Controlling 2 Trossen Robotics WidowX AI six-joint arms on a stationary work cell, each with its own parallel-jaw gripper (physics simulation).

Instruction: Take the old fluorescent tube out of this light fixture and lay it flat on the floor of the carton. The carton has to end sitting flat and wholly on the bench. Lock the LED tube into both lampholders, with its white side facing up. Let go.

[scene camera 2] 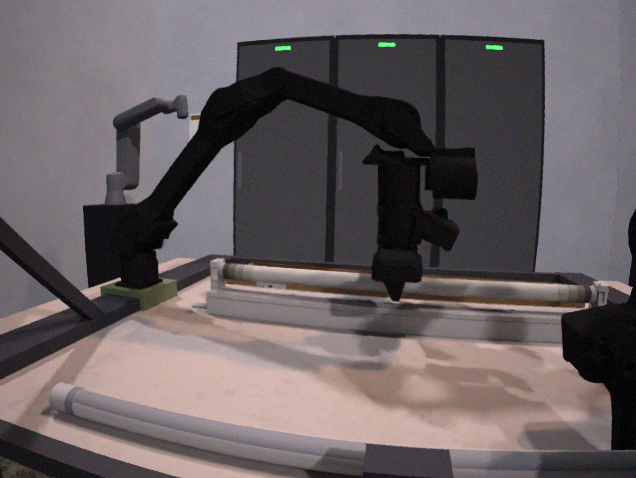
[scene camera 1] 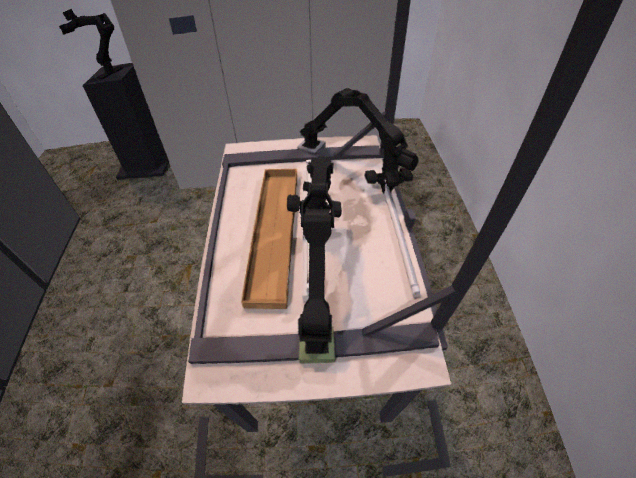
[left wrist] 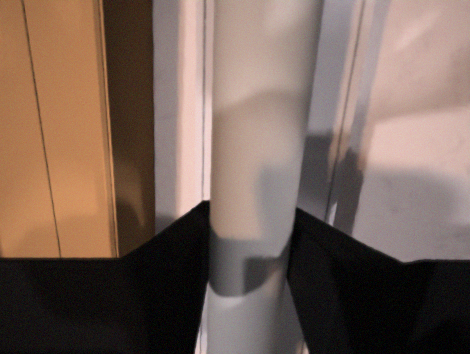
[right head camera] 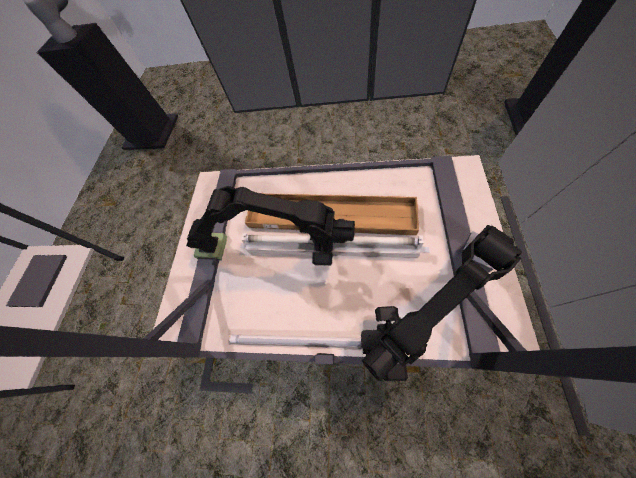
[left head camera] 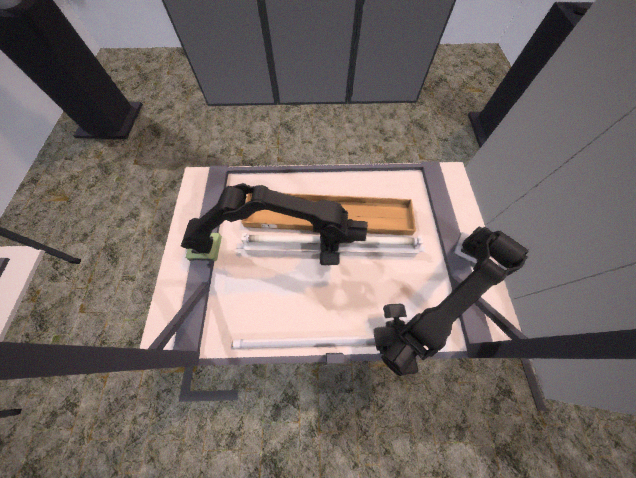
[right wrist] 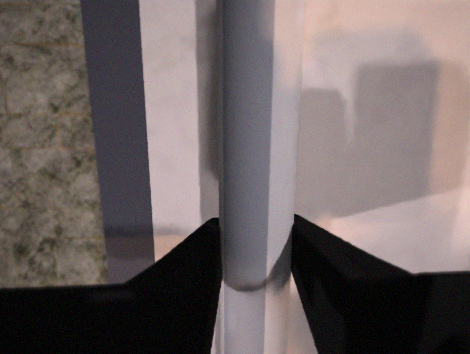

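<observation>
The old fluorescent tube [scene camera 2: 308, 278] [left wrist: 260, 125] lies along the white light fixture [scene camera 2: 287, 311], its ends at the lampholders [scene camera 2: 217, 274] [scene camera 2: 598, 293]; whether its pins are seated I cannot tell. My left gripper [left wrist: 245, 212] [scene camera 2: 395, 293] is shut on it near its middle. The LED tube [left head camera: 298, 342] [scene camera 1: 401, 241] [scene camera 2: 221, 434] [right wrist: 247, 125] lies along the bench's near edge. My right gripper [right wrist: 253, 226] is shut on it toward its right end in the left head view. A grey band and a whiter band show along it. The open carton [left head camera: 380, 215] [scene camera 1: 272, 241] sits flat on the bench behind the fixture, with no tube inside.
A dark frame [scene camera 1: 272, 348] borders the work area, with slanted braces [left head camera: 180, 317] at the near corners. The left arm stands on a green base [scene camera 1: 317, 355] and reaches over the carton's left part in the left head view. Dark cabinets [left head camera: 313, 51] stand behind the bench.
</observation>
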